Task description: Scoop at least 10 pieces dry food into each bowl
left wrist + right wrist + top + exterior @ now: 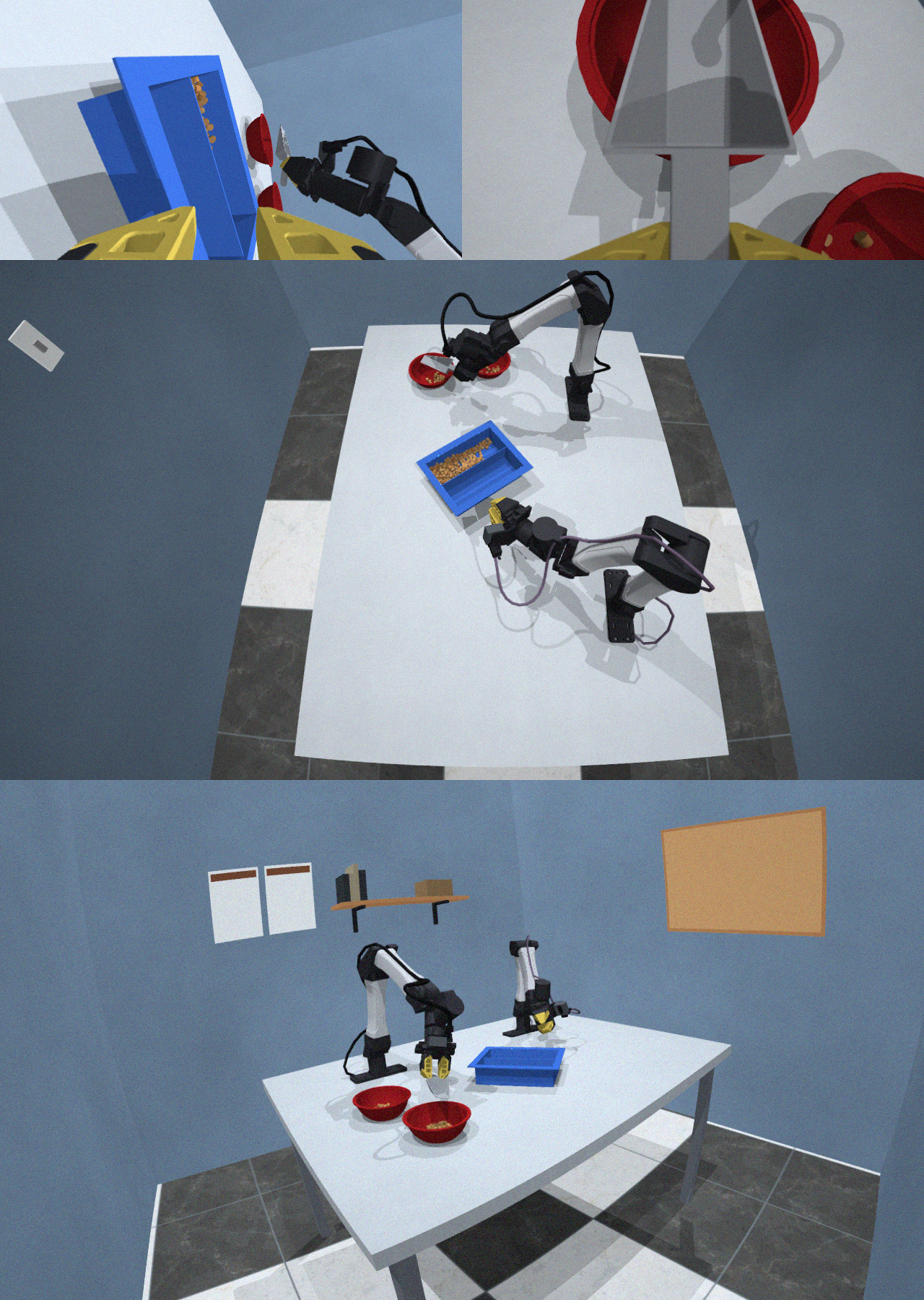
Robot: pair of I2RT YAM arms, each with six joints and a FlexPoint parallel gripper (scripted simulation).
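Now: right hand 40 mm short of the grey scoop and 20 mm to the left of it. From my right hand the other things lie so: blue box (40 mm behind, 340 mm to the left, 60 mm below).
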